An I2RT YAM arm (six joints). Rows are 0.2 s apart.
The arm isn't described. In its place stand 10 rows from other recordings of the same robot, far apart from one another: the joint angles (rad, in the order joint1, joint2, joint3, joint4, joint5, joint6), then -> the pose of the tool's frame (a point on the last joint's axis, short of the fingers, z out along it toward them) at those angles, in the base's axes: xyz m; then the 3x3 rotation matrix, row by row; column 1 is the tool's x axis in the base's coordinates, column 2 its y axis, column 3 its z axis.
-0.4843, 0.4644, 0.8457, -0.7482, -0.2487, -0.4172 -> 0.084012, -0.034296, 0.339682; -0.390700, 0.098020, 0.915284; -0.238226, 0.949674, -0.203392; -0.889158, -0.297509, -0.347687
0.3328, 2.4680, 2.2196, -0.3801, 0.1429, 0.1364 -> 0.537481, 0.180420, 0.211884; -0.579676, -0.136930, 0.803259; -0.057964, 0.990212, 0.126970; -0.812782, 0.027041, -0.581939
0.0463, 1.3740, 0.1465, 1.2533, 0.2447, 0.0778 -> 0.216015, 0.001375, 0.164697; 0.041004, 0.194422, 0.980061; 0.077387, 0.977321, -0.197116; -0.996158, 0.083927, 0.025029
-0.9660, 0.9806, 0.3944, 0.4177, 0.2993, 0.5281 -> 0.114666, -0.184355, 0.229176; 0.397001, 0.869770, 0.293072; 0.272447, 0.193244, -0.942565; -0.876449, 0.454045, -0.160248
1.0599, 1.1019, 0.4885, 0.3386, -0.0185, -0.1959 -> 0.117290, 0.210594, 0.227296; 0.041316, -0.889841, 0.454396; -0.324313, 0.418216, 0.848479; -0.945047, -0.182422, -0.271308
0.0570, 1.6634, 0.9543, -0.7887, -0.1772, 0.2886 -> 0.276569, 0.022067, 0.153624; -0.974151, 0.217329, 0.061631; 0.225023, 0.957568, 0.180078; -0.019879, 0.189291, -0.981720
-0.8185, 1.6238, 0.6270, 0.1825, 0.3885, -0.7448 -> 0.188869, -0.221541, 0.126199; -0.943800, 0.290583, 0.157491; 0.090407, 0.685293, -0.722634; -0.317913, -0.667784, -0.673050
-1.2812, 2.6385, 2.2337, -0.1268, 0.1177, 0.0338 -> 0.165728, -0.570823, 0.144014; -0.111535, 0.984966, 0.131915; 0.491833, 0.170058, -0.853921; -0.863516, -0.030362, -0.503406
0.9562, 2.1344, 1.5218, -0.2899, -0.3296, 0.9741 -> 0.257399, 0.384683, 0.160367; -0.989422, -0.124983, 0.073639; -0.044559, 0.744941, 0.665641; -0.138050, 0.655319, -0.742630
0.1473, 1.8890, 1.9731, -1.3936, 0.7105, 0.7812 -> 0.367202, 0.031011, 0.347058; -0.639523, 0.712208, 0.289429; 0.444712, 0.649824, -0.616409; -0.627090, -0.265496, -0.732305
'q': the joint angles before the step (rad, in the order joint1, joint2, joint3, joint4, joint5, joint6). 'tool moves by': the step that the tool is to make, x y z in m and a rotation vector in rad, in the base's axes. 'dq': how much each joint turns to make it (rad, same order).
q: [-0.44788 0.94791 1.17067 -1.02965 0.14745 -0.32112]
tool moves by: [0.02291 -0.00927 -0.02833 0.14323 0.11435 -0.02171]
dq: [-0.00083 0.11562 -0.02455 -0.03322 -0.04885 0.06652]
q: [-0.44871 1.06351 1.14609 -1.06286 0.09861 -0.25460]
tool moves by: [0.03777 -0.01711 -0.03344 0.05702 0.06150 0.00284]
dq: [0.00078 0.15935 -0.02886 0.10708 -0.02215 0.01121]
